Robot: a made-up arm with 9 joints.
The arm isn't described. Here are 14 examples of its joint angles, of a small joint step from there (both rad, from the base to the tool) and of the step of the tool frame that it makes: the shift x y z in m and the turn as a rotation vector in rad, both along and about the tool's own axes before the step.
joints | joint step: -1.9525 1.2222 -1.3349 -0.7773 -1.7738 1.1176 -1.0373 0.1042 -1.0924 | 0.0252 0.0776 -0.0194 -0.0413 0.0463 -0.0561 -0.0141 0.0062 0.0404
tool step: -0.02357 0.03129 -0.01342 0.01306 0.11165 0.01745
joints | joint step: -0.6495 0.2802 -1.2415 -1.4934 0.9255 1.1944 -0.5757 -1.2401 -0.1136 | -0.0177 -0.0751 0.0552 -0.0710 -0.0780 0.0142 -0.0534 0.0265 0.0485
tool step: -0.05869 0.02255 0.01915 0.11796 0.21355 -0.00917
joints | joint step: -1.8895 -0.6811 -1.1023 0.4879 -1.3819 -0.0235 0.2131 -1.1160 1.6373 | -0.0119 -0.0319 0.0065 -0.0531 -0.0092 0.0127 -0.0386 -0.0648 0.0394
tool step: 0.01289 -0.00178 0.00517 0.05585 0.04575 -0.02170
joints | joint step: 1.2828 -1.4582 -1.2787 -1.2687 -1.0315 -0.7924 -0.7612 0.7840 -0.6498 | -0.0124 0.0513 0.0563 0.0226 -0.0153 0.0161 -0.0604 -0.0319 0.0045
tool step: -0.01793 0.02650 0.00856 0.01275 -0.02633 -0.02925
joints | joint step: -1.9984 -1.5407 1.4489 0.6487 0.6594 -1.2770 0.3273 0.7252 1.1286 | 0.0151 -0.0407 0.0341 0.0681 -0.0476 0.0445 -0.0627 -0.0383 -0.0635
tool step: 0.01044 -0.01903 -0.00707 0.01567 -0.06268 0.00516
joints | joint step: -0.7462 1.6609 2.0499 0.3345 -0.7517 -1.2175 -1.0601 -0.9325 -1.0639 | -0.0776 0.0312 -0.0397 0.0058 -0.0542 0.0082 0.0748 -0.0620 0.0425
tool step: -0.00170 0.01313 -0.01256 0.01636 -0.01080 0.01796
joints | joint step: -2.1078 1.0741 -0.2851 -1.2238 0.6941 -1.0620 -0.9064 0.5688 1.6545 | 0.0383 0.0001 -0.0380 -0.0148 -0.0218 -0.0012 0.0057 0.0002 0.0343
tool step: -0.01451 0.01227 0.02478 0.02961 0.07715 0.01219
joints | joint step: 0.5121 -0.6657 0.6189 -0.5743 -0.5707 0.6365 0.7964 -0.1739 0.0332 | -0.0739 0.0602 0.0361 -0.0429 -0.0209 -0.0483 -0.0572 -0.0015 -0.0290
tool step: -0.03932 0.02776 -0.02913 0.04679 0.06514 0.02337
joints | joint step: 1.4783 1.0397 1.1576 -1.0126 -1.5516 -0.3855 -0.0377 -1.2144 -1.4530 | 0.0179 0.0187 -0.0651 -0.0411 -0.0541 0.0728 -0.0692 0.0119 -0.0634
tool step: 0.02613 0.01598 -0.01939 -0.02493 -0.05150 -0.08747
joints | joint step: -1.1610 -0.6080 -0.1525 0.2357 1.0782 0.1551 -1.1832 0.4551 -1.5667 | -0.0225 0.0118 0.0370 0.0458 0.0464 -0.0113 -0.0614 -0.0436 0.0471
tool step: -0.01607 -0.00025 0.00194 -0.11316 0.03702 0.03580
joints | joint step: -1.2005 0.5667 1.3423 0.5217 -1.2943 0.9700 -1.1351 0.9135 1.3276 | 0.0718 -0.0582 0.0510 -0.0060 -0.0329 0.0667 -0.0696 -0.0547 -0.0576
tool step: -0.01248 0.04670 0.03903 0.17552 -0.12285 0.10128
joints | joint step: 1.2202 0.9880 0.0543 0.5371 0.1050 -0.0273 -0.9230 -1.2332 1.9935 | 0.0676 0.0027 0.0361 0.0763 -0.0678 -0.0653 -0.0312 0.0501 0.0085
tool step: -0.00727 -0.01284 -0.00861 0.13262 0.07888 -0.08812
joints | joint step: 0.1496 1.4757 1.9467 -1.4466 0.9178 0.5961 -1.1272 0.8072 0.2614 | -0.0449 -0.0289 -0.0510 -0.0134 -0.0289 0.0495 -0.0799 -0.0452 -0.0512
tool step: 0.01280 -0.00456 0.01701 0.08863 -0.11798 -0.08935
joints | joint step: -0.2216 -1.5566 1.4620 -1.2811 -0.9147 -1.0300 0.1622 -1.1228 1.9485 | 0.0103 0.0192 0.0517 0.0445 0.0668 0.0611 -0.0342 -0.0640 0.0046
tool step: 0.01685 0.01172 -0.00473 0.10016 -0.01867 0.05682
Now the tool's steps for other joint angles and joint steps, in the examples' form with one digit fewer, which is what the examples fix.
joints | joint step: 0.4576 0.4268 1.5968 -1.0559 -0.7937 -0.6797 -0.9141 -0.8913 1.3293 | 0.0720 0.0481 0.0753 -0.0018 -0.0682 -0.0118 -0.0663 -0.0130 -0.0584
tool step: 0.0439 -0.0134 -0.0061 0.0220 -0.0800 -0.0660
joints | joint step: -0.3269 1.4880 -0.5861 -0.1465 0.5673 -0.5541 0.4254 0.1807 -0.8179 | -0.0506 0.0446 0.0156 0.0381 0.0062 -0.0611 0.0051 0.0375 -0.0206
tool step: -0.0425 0.0074 0.0147 0.0475 -0.0043 0.0266
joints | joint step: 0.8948 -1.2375 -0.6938 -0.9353 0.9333 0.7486 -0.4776 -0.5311 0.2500 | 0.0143 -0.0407 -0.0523 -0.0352 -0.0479 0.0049 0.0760 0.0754 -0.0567
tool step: 0.0045 0.0136 -0.0201 -0.0174 -0.0473 0.1371
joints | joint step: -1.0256 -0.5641 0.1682 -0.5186 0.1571 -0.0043 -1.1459 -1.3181 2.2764 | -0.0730 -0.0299 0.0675 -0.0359 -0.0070 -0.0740 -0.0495 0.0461 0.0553
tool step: 0.0165 -0.0152 0.0259 0.0378 -0.0292 -0.0513
